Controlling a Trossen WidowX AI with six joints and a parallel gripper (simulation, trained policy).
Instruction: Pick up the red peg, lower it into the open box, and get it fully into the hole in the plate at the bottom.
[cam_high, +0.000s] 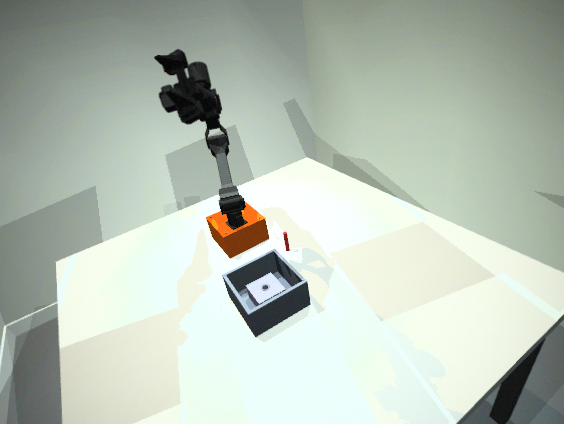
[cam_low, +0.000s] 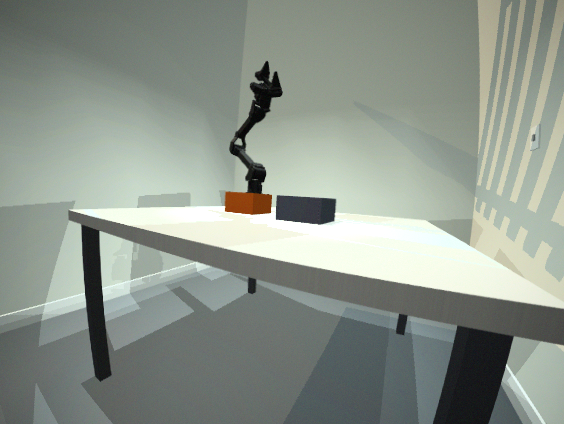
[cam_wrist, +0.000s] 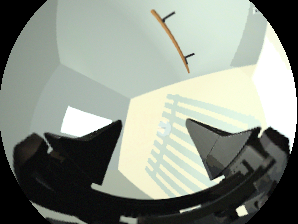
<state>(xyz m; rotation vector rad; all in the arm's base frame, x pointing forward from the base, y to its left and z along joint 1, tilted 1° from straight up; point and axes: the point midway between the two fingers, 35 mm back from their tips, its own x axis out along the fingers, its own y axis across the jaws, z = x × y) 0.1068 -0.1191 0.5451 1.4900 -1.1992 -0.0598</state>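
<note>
Now: gripper tip 630 mm above the red peg, 230 mm to the right of it and 40 mm short of it. Round my gripper tip: plate (620 mm below, 190 mm ahead, 40 mm to the left); then dark grey box (640 mm below, 190 mm ahead, 40 mm to the left).
</note>
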